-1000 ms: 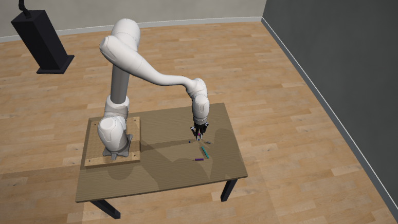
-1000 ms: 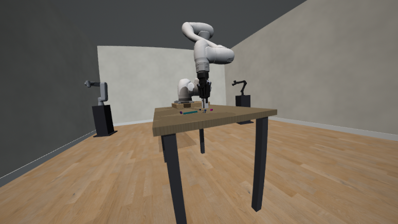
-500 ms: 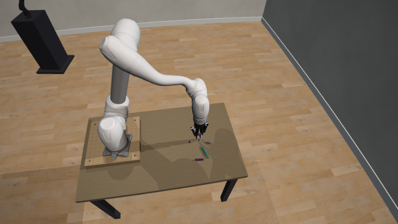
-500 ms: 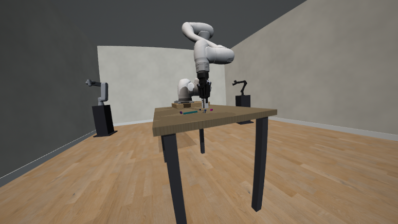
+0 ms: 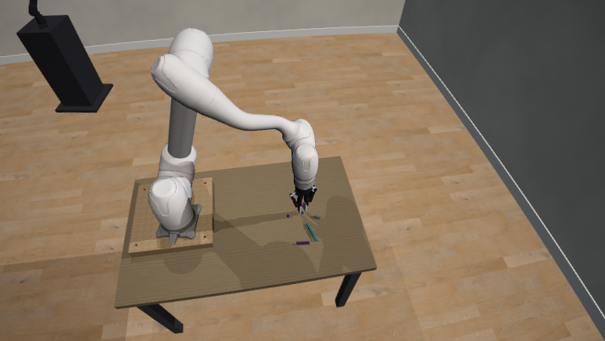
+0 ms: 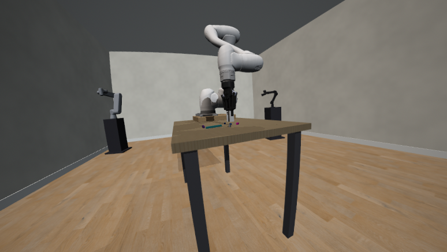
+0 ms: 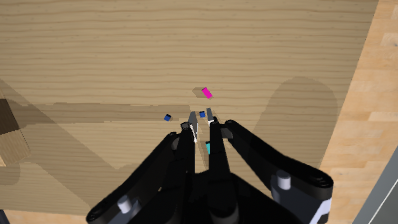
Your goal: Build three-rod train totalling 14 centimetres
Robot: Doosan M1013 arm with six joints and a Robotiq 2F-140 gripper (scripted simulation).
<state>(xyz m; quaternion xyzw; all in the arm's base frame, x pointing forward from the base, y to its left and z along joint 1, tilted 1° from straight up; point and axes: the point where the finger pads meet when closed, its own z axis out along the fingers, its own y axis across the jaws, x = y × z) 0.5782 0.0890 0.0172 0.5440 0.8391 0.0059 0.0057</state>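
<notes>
My hand is 5 cm above the magenta rod and 4 cm to the right of it. Round my hand: purple rod 16 cm to the right, 5 cm below; turquoise rod 11 cm to the right, 5 cm below, 5 cm ahead; grey rod 7 cm ahead, 5 cm below, 2 cm to the right.
</notes>
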